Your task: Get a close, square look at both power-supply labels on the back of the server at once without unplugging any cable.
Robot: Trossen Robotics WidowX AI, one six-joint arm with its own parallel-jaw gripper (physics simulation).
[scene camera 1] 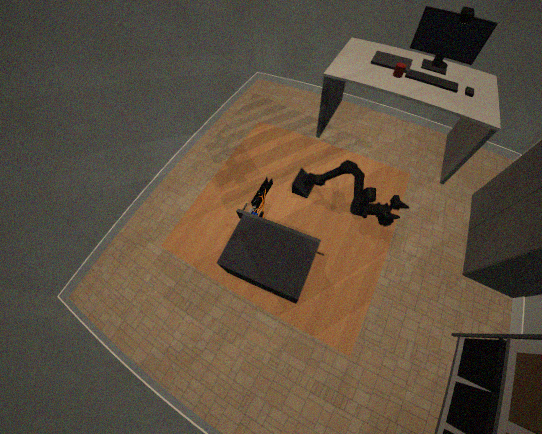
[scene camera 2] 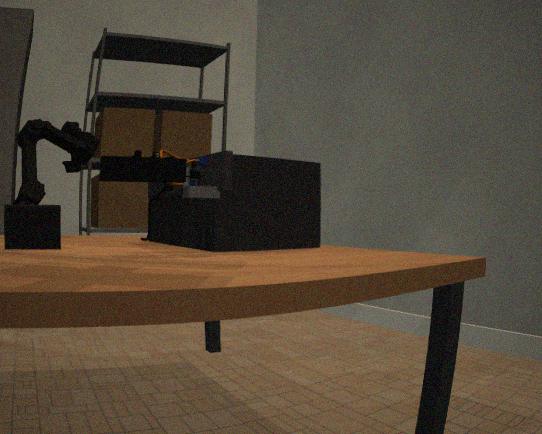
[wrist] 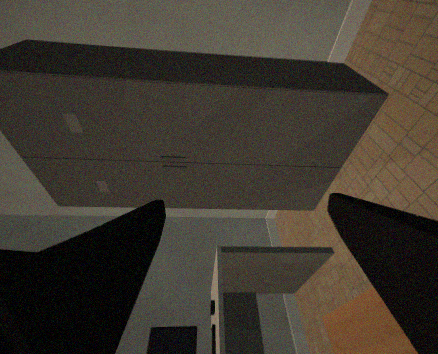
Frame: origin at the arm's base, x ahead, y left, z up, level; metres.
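Seen in the pictures: gripper, fingertip midpoint: (scene camera 1: 404,212) (scene camera 2: 62,151) (wrist: 244,204); arm's base, link origin: (scene camera 1: 306,181) (scene camera 2: 24,226).
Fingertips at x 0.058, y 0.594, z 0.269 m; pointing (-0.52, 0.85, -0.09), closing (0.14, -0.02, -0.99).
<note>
Offsets run from my fingertips to a thing's middle. "*": to the spot under its first point.
The server is a dark box (scene camera 1: 270,257) (scene camera 2: 272,205) on the wooden table (scene camera 1: 350,320) (scene camera 2: 390,272). A long black arm-like part @[* dx +0.260, dy -0.711, dz -0.111 m] (scene camera 1: 262,192) (scene camera 2: 142,169) sticks out from its cabled side, with thin orange cables @[* dx +0.328, dy -0.659, dz -0.098 m] (scene camera 2: 172,155) and blue connectors @[* dx +0.400, dy -0.672, dz -0.110 m] (scene camera 2: 202,160) beside it. The power-supply labels cannot be made out in the scene views and do not show in the wrist view. My gripper (scene camera 1: 403,211) (wrist: 244,204) is open and empty, held above the table, apart from the server and pointing away from it. In scene camera 2, its fingers are too dark to tell apart.
The wrist view faces a grey cabinet (wrist: 200,125) and a desk (wrist: 270,270). The desk (scene camera 1: 370,82) bears a monitor (scene camera 1: 452,35) and a red mug (scene camera 1: 399,70). A shelf rack (scene camera 2: 226,100) with brown boxes (scene camera 2: 186,132) stands behind the table. A thin rod juts from the server's side.
</note>
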